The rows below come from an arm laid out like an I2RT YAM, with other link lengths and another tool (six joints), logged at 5 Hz.
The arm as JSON. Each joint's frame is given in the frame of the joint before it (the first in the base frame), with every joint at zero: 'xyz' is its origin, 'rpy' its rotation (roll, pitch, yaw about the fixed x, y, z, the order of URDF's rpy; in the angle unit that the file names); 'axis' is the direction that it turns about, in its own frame. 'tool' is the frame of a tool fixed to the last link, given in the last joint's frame.
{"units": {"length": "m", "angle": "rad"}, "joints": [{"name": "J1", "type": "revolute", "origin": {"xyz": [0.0, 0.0, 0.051], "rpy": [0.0, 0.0, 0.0]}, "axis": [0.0, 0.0, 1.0]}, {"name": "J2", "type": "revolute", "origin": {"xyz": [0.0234, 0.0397, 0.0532], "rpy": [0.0, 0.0, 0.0]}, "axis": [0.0, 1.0, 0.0]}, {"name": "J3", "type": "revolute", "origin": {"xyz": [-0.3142, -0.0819, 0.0], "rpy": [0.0, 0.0, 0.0]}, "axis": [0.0, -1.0, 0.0]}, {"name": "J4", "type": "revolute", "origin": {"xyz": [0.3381, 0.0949, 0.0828], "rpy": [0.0, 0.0, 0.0]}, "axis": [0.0, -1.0, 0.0]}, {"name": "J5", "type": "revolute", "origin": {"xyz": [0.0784, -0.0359, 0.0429], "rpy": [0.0, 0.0, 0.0]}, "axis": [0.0, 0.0, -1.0]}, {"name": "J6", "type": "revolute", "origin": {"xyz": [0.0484, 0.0, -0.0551], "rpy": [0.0, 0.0, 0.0]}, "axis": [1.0, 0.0, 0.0]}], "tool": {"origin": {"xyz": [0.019, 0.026, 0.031], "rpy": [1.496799, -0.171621, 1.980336]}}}
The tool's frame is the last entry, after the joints.
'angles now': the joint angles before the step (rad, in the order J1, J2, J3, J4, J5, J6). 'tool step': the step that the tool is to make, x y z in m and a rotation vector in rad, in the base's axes. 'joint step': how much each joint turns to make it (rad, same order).
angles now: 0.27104 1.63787 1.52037 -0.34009 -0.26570 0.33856
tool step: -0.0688 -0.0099 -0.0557 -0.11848 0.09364 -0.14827
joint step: 0.05160 -0.21742 -0.31543 -0.02290 0.21600 0.02447
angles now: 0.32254 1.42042 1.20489 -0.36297 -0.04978 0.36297
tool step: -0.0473 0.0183 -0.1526 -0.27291 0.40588 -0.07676
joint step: 0.11487 0.05764 -0.22464 -0.20182 0.20258 0.06757
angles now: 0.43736 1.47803 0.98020 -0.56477 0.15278 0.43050
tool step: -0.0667 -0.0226 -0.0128 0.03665 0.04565 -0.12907
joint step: 0.04888 -0.20808 -0.19841 -0.06576 0.03512 0.18505
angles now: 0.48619 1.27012 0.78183 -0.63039 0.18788 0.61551
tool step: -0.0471 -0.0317 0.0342 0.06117 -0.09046 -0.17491
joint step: 0.02210 -0.25352 -0.08342 -0.10295 0.08277 0.18385
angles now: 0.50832 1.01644 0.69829 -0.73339 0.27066 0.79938
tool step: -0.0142 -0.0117 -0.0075 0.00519 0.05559 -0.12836
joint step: 0.01703 -0.02367 -0.01655 -0.09597 0.03809 0.15018
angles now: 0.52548 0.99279 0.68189 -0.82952 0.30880 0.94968
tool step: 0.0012 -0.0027 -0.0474 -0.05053 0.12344 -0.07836
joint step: 0.00327 0.10416 -0.05061 -0.00438 0.01075 0.08720
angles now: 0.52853 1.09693 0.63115 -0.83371 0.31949 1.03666
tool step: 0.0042 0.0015 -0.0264 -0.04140 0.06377 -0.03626
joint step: 0.00495 0.09181 -0.01025 0.01279 0.01258 0.04157
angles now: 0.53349 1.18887 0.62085 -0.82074 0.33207 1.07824
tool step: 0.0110 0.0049 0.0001 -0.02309 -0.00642 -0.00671
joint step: 0.00047 0.05181 0.03318 0.01135 0.02405 0.00314
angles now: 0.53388 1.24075 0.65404 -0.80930 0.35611 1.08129
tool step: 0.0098 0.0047 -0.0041 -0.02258 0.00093 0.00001
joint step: 0.00006 0.05268 0.02447 0.01712 0.01870 -0.00337
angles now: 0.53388 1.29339 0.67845 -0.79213 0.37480 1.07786
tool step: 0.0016 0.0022 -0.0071 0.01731 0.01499 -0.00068
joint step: -0.00013 0.02096 -0.00320 0.01848 -0.02215 0.00444
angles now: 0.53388 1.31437 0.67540 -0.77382 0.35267 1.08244
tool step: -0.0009 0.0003 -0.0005 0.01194 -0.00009 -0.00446
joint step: 0.00150 -0.00314 -0.00362 0.00391 -0.00915 0.00799
